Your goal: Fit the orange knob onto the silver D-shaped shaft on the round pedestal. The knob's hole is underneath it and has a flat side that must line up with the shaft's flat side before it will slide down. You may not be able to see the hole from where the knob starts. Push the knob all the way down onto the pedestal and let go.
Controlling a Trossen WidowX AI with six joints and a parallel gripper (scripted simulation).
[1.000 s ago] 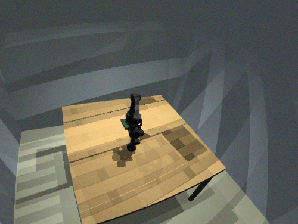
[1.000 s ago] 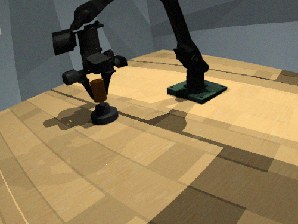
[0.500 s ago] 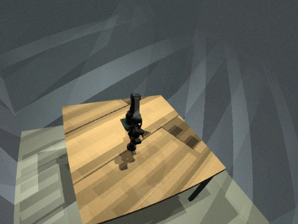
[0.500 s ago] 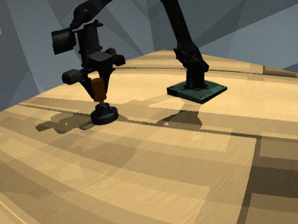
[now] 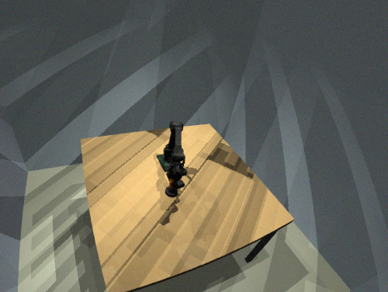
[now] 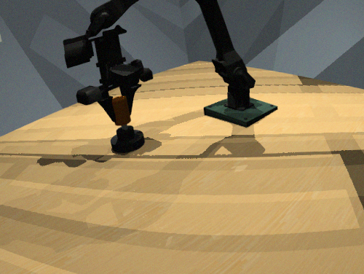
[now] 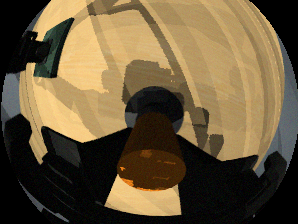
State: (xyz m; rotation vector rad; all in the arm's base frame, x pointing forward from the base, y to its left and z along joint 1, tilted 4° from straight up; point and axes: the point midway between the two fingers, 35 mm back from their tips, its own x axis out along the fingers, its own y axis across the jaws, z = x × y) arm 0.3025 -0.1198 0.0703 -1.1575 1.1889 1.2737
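The orange knob lies 3 cm above my gripper tip. From my gripper tip the other things lie so: round pedestal: 4 cm below.
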